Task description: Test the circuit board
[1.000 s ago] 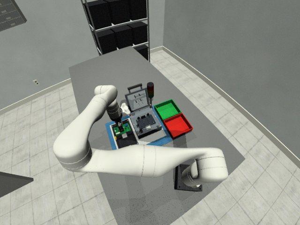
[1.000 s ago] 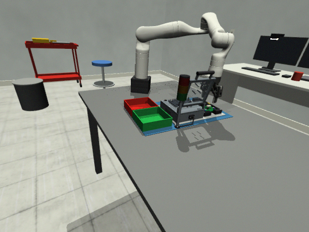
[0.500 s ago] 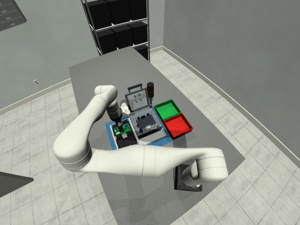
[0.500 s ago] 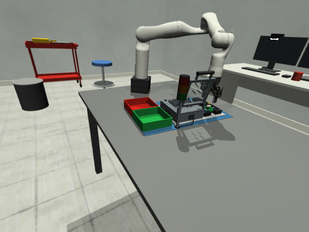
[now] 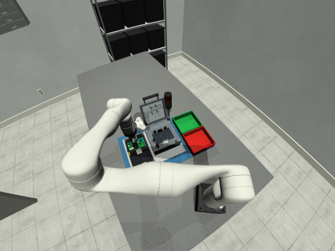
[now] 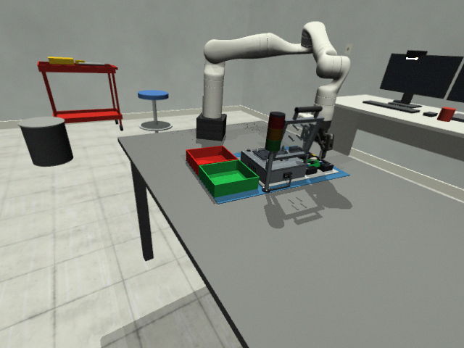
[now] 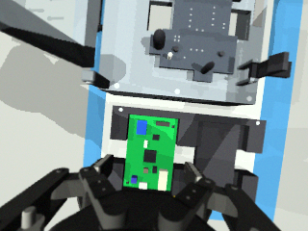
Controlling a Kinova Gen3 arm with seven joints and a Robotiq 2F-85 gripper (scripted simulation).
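Right now the green circuit board is 40 mm below my hand. Round my hand: clear lid: 40 mm ahead, 190 mm to the right, 120 mm above; tester bed: 80 mm behind, 150 mm to the right, 10 mm above; green bin: 90 mm behind, 360 mm to the right, 50 mm below.
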